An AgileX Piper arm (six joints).
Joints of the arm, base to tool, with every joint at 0 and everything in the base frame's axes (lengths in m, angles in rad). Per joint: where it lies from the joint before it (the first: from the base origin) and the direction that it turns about. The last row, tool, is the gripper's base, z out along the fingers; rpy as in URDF.
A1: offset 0 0 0.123 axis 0 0 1
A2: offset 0 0 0 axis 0 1 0
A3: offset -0.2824 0 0.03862 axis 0 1 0
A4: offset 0.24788 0 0.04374 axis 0.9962 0 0.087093
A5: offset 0 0 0 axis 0 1 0
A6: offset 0.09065 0 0.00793 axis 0.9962 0 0.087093
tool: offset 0 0 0 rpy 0 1.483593 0
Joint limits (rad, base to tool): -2.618..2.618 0..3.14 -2.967..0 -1.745..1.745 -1.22..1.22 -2.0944..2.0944
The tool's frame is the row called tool.
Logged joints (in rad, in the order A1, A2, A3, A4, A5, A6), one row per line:
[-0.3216, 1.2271, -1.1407, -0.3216, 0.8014, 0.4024]
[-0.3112, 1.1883, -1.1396, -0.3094, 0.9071, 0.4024]
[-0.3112, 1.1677, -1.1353, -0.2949, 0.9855, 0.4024]
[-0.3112, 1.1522, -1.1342, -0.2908, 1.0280, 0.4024]
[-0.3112, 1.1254, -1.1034, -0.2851, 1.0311, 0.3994]
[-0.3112, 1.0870, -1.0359, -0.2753, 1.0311, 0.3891]
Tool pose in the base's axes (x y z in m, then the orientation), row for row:
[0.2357, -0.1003, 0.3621, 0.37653, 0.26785, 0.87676, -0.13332]
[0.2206, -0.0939, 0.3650, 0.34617, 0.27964, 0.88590, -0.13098]
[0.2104, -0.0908, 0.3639, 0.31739, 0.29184, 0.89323, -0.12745]
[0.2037, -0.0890, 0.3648, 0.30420, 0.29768, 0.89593, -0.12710]
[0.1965, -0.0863, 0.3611, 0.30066, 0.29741, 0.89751, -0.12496]
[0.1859, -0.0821, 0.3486, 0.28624, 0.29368, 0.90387, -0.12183]
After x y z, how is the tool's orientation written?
As a quaternion, w x y z.
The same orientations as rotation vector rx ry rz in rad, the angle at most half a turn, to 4 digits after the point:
[0.6851, 2.2425, -0.3410]
[0.7257, 2.2990, -0.3399]
[0.7680, 2.3507, -0.3354]
[0.7885, 2.3733, -0.3367]
[0.7892, 2.3816, -0.3316]
[0.7850, 2.4159, -0.3256]

